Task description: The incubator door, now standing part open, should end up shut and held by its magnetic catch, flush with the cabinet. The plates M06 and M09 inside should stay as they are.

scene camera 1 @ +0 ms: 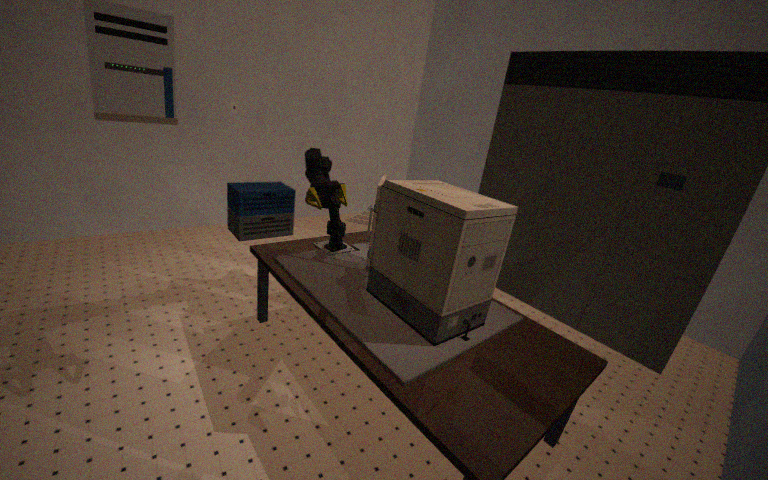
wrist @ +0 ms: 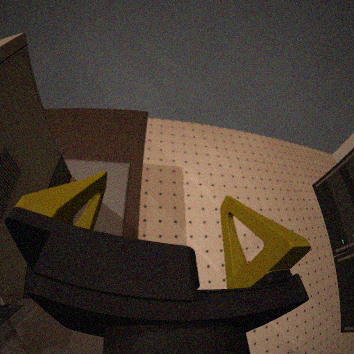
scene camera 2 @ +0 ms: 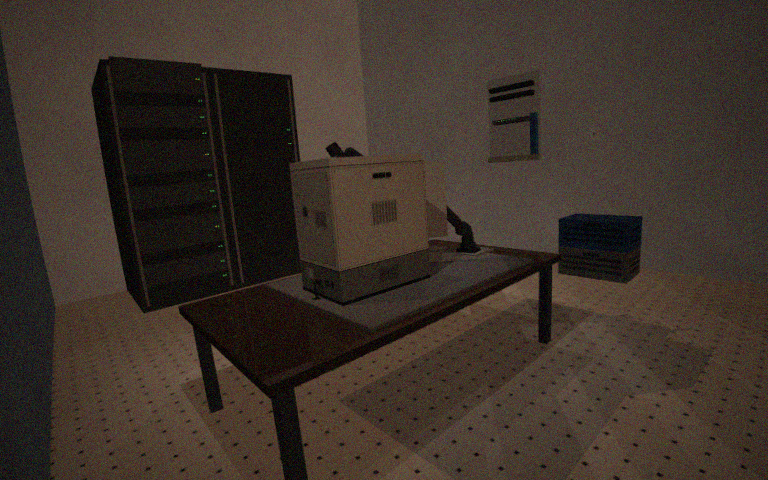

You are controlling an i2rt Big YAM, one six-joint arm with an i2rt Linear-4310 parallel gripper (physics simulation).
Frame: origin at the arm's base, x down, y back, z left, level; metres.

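Seen in the pictures: gripper, fingertip midpoint: [scene camera 1: 334, 206] [wrist: 167, 190]; arm's base, link origin: [scene camera 1: 335, 247] [scene camera 2: 468, 250].
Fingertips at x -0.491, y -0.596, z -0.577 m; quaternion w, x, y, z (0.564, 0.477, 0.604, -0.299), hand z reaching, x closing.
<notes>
Offsets run from my fingertips to a thing's top centre. "spot": to the spot under its first point. Level surfaces: height alone.
The pale incubator cabinet [scene camera 1: 413, 254] [scene camera 2: 353, 220] [wrist: 22, 110] stands on a dark grey base. Its door {spot: dx +0.272, dy +0.276, dz +0.579 m} [scene camera 2: 437, 221] stands open, a pale panel projecting past the cabinet's right edge in scene camera 2's view. A thin pale upright bar {dx +0.155, dy +0.330, dz +0.561 m} [scene camera 1: 370, 226] shows at the cabinet's left edge. My gripper [scene camera 1: 327, 198] [wrist: 167, 190] is open and empty, its yellow fingers wide apart. It is on the arm's side of the cabinet, and the cabinet's vented side is at the left of the wrist view. Scene camera 2's view hides the fingers. Plates M06 and M09 do not show.
The cabinet stands on a grey mat {dx +0.490 m} [scene camera 1: 407, 362] [scene camera 2: 370, 316] on a brown table {dx +0.503 m} [scene camera 1: 509, 407] [scene camera 2: 243, 333]. A short cable {spot: dx +0.456, dy -0.406, dz +0.414 m} [scene camera 1: 466, 331] is at the cabinet's foot. Blue and grey crates [scene camera 1: 260, 198] [scene camera 2: 600, 232] stand beyond the table. A dark rack [scene camera 2: 112, 141] stands behind.
</notes>
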